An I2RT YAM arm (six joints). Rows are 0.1 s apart.
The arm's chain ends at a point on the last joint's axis. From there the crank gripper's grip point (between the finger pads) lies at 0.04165 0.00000 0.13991 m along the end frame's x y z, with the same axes.
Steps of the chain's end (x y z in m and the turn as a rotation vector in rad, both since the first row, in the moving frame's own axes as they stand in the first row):
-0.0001, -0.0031, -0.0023, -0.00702, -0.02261, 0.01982
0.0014, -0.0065, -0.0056, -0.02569, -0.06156, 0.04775
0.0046, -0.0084, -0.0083, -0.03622, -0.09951, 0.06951
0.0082, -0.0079, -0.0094, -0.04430, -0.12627, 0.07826
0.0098, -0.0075, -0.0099, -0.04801, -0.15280, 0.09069
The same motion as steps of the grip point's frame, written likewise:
-0.0033, -0.0013, -0.0014, -0.00702, -0.02261, 0.01982
-0.0074, -0.0011, -0.0034, -0.02569, -0.06156, 0.04775
-0.0098, -0.0009, -0.0050, -0.03622, -0.09951, 0.06951
-0.0101, 0.0009, -0.0055, -0.04430, -0.12627, 0.07826
-0.0124, 0.0021, -0.0055, -0.04801, -0.15280, 0.09069

